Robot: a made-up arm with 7 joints. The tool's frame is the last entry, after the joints.
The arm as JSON. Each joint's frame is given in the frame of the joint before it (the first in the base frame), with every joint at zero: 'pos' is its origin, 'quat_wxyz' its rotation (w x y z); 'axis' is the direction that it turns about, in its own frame. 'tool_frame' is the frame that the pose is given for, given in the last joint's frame.
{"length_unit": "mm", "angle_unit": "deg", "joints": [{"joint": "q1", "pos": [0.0, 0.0, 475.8], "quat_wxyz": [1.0, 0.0, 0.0, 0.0], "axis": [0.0, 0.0, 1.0]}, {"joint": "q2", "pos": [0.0, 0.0, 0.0], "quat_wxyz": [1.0, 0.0, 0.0, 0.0], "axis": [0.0, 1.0, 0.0]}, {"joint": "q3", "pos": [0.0, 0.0, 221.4], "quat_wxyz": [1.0, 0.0, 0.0, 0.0], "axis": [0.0, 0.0, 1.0]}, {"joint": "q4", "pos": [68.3, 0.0, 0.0], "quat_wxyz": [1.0, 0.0, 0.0, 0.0], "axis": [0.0, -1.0, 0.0]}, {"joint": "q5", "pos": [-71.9, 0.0, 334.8], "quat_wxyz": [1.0, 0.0, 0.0, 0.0], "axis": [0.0, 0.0, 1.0]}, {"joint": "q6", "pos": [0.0, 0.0, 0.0], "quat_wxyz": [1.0, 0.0, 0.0, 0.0], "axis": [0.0, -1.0, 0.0]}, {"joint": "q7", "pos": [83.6, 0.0, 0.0], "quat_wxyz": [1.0, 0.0, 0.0, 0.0], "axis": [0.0, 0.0, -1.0]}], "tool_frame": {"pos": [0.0, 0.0, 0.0], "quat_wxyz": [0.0, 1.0, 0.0, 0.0]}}
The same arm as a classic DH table. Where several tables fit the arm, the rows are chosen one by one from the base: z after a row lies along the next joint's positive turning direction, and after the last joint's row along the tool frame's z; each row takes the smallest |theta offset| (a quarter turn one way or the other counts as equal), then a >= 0, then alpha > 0; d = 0 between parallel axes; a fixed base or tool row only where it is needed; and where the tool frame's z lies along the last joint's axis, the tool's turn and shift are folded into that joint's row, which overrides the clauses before.
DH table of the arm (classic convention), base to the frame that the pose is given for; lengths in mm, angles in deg. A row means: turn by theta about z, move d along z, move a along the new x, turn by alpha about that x. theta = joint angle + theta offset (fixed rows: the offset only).
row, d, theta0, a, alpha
q1, 475.8, 0, 0, -90
q2, 0, 0, 0, 90
q3, 221.4, 0, 68.3, 90
q4, 0, 0, -71.9, -90
q5, 334.8, 0, 0, 90
q6, 0, 0, 83.6, 90
q7, 0, 0, 0, 0

